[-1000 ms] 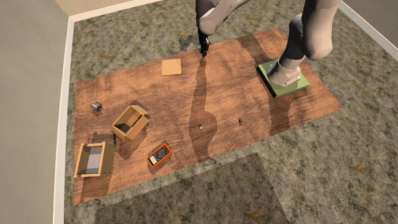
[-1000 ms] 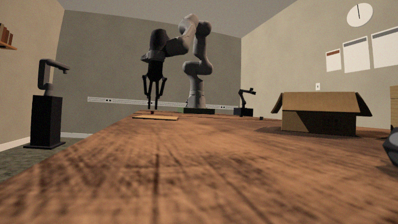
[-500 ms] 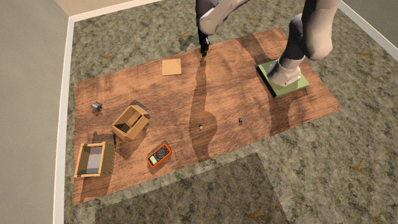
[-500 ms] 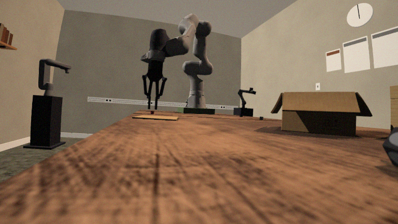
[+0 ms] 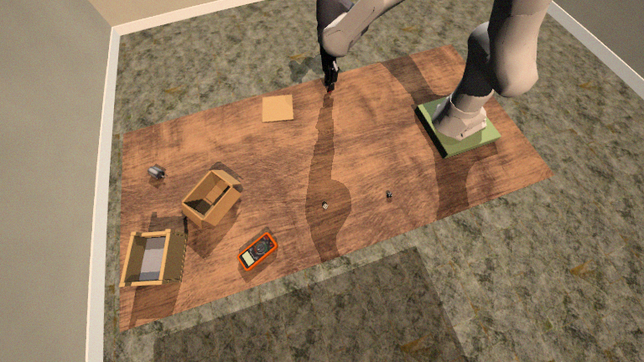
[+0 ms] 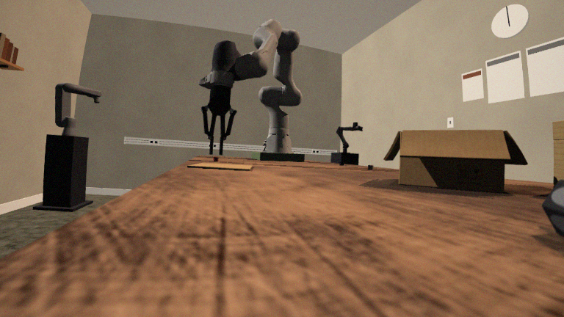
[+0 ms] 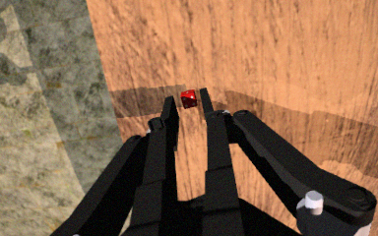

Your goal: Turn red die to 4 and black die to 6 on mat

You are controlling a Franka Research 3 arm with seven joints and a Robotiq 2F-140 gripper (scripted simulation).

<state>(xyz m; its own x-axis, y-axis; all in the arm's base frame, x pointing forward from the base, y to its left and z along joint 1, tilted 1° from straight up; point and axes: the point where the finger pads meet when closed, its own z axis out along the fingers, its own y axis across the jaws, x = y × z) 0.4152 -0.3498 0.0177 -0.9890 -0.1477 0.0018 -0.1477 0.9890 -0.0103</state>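
Right now the red die is 5 cm below my hand. Also, from my hand: tan mat 26 cm ahead, 6 cm below, 2 cm to the left; white die 52 cm to the left, 19 cm ahead, 5 cm below; black die 56 cm to the left, 6 cm behind, 5 cm below.
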